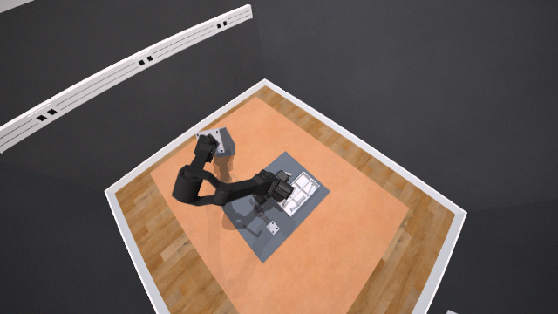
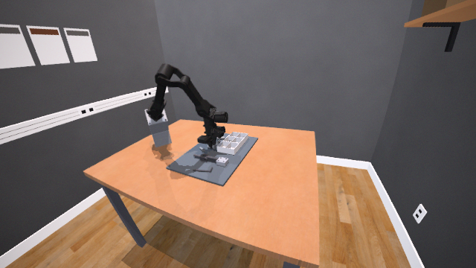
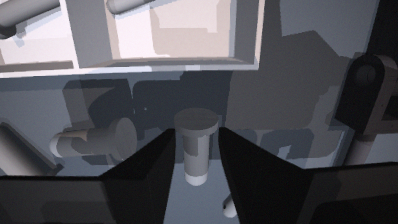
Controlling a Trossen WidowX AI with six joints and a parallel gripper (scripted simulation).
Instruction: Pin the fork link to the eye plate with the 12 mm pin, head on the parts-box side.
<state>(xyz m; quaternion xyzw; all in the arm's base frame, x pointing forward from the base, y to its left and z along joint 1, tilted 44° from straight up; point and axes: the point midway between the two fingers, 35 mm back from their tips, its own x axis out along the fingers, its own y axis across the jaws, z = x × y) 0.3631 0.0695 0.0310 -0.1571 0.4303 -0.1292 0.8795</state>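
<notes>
Now: the thick headed pin 10 mm behind my hand and 30 mm below it. Round my hand: dark fork link: 120 mm to the right, 30 mm below; then grey mat: 40 mm ahead, 20 mm to the right, 50 mm below; then dark flat bar: 40 mm ahead, 120 mm to the right, 30 mm below.
</notes>
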